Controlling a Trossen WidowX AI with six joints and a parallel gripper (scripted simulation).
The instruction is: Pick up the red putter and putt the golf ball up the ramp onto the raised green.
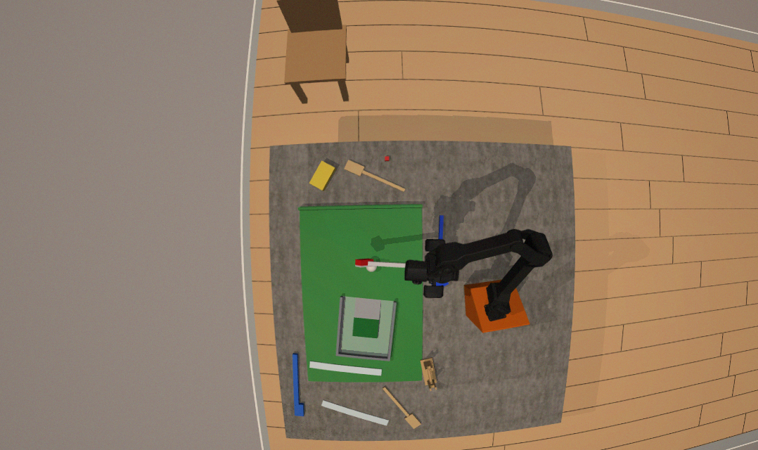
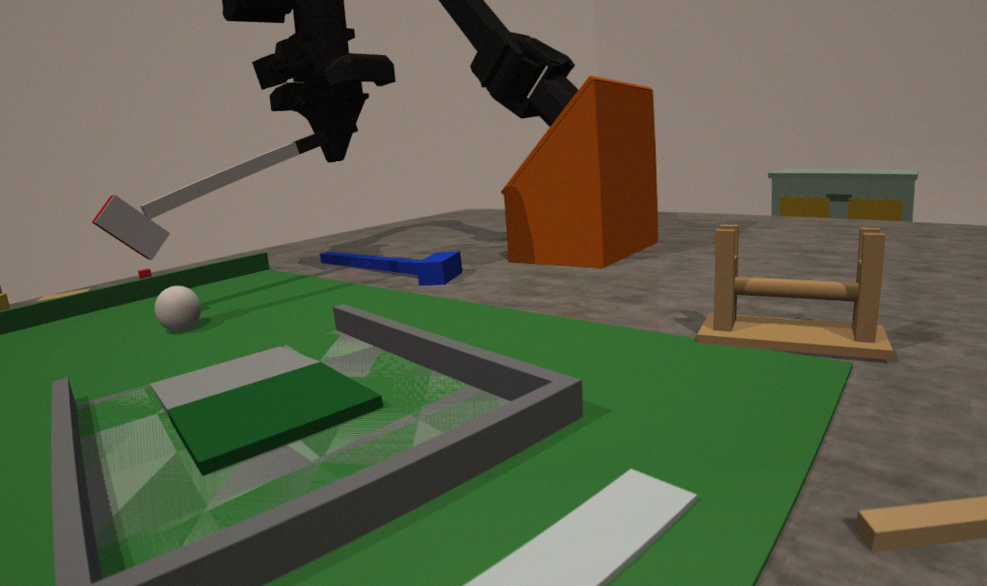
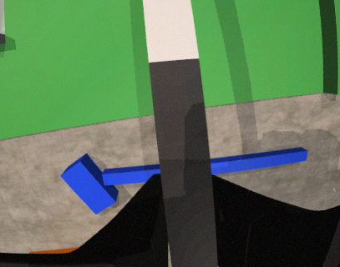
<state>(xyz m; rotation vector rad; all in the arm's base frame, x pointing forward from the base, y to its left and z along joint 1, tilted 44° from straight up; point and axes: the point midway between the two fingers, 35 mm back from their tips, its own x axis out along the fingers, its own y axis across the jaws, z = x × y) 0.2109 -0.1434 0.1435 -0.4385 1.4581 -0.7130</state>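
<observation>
Now: gripper tip 130 mm above the blue putter, 70 mm past it and 10 mm to the left of it. From my gripper tip the other things lie so: wooden stand 470 mm to the left, 110 mm below, 40 mm ahead; white golf ball 210 mm ahead, 120 mm below, 10 mm to the right; green mat 260 mm ahead, 140 mm below, 110 mm to the left.
</observation>
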